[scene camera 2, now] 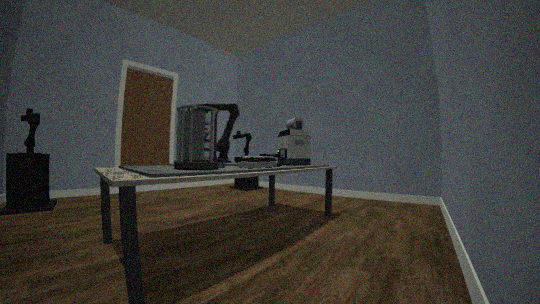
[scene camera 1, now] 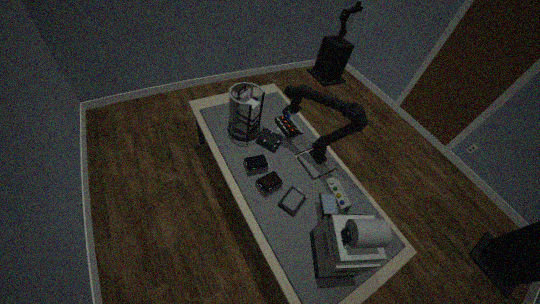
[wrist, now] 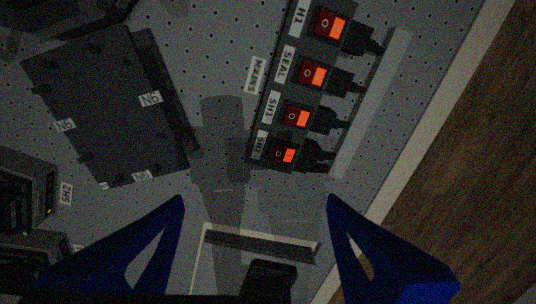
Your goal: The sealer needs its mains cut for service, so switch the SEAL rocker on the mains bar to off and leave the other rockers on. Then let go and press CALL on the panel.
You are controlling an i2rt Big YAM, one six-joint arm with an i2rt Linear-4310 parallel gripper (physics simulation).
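Note:
The mains bar (scene camera 1: 288,128) (wrist: 296,95) shows at the upper right of the wrist view. Its rockers are H1 (wrist: 329,24), SEAL (wrist: 311,74), SH1 (wrist: 297,118) and SH2 (wrist: 284,154). Each has a dark red half marked O and a lit orange half on the right, all looking alike. My gripper (scene camera 1: 287,115) (wrist: 255,201) is open and empty, with its blue fingers wide apart. In the wrist view its tips stand below the bar's SH2 end. A pale panel (scene camera 1: 338,192) with several coloured buttons lies farther along the table; its labels are not readable.
A dark N6 block (scene camera 1: 269,140) (wrist: 110,110) lies beside the bar. A tall round cage (scene camera 1: 245,112) (scene camera 2: 196,137) stands near the table's far end. Two dark boxes (scene camera 1: 256,163) (scene camera 1: 269,183) lie mid-table. A white machine (scene camera 1: 325,245) (scene camera 2: 297,147) stands past the panel.

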